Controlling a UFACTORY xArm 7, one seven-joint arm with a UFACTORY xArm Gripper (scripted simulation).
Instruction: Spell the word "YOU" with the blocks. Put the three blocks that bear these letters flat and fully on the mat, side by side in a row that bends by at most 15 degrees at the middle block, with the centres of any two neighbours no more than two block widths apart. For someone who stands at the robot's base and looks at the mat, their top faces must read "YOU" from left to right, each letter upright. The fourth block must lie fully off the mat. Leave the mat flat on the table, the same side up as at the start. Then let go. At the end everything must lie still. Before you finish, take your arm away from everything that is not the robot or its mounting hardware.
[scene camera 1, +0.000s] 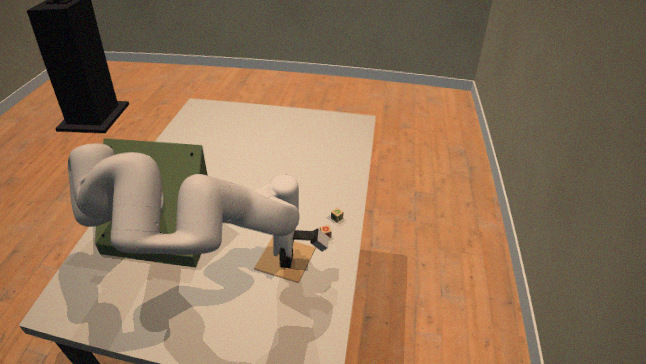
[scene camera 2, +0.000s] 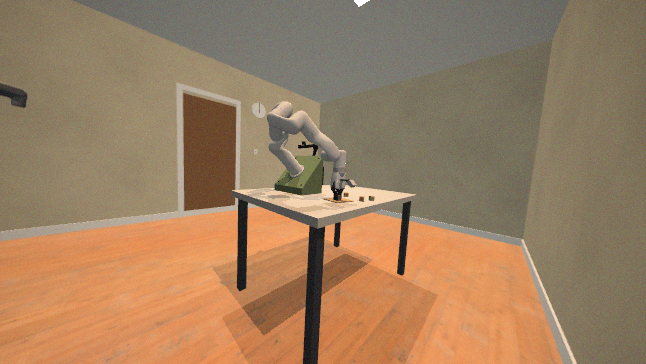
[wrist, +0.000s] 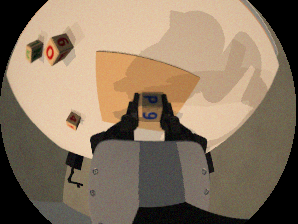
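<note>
My gripper and a tan mat are both visible to me. The wrist view also shows the gripper.
</note>
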